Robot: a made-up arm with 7 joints.
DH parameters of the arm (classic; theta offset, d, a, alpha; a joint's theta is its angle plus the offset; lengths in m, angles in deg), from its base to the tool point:
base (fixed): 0 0 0 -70
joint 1: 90 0 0 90
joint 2: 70 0 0 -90
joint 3: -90 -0.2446 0.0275 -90
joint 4: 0 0 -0.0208 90
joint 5: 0 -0.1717 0 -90
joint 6: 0 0 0 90
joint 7: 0 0 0 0
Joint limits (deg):
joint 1: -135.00..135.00
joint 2: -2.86..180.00
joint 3: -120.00..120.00
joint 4: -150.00..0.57
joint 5: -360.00..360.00
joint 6: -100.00..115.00
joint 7: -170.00..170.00
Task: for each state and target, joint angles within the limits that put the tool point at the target. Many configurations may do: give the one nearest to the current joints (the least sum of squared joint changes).
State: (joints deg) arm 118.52 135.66 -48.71 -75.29 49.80 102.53 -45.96
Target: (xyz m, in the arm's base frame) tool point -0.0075 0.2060 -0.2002
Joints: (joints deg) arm 132.97 172.29 -9.16 -108.66 49.80 102.53 -45.96
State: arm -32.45 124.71 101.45 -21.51 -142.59 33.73 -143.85
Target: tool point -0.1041 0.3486 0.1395
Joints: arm -42.22 99.63 115.48 -57.25 -142.59 33.73 -143.85
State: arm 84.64 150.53 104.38 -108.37 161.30 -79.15 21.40
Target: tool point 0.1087 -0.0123 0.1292
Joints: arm 64.21 140.98 120.00 -149.90 161.30 -79.15 21.40
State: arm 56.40 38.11 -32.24 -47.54 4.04 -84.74 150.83
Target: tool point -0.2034 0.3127 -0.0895
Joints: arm 79.66 80.48 -26.12 -61.60 4.04 -84.74 150.83
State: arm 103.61 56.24 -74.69 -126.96 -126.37 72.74 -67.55
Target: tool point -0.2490 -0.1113 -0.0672
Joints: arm 96.74 35.29 -73.90 -111.15 -126.37 72.74 -67.55
